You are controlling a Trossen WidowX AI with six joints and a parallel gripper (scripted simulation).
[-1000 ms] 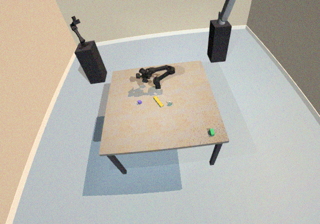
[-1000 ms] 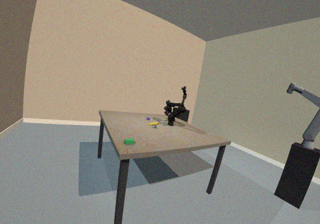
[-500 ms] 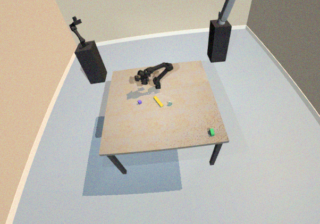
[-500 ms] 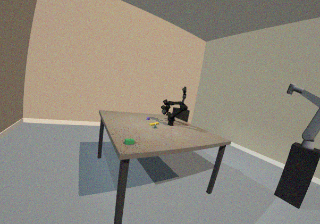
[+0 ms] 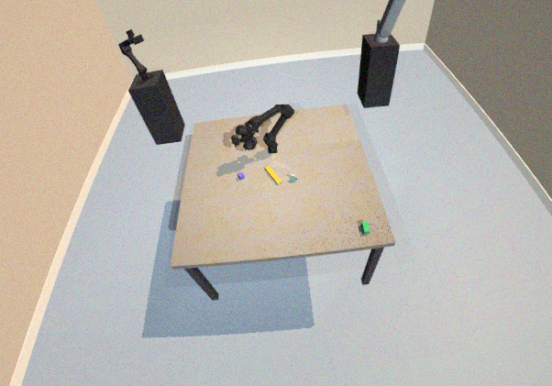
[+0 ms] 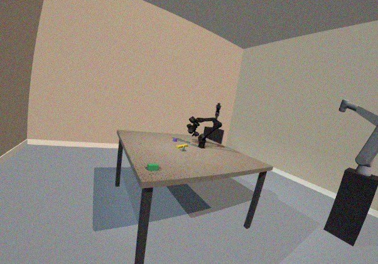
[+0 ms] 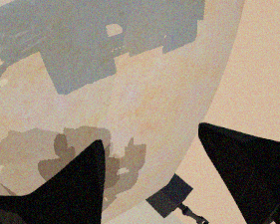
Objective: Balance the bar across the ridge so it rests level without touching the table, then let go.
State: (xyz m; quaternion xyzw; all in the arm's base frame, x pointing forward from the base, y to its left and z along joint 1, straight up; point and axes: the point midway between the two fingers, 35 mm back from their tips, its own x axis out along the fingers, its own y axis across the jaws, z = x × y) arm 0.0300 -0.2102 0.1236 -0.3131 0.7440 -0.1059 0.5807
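The yellow bar lies 220 mm ahead of my gripper tip, 220 mm to the left of it and 90 mm below it. Also, from my gripper tip: green block (710 mm ahead, 730 mm to the left, 80 mm below); then purple cube (210 mm ahead, 80 mm below).
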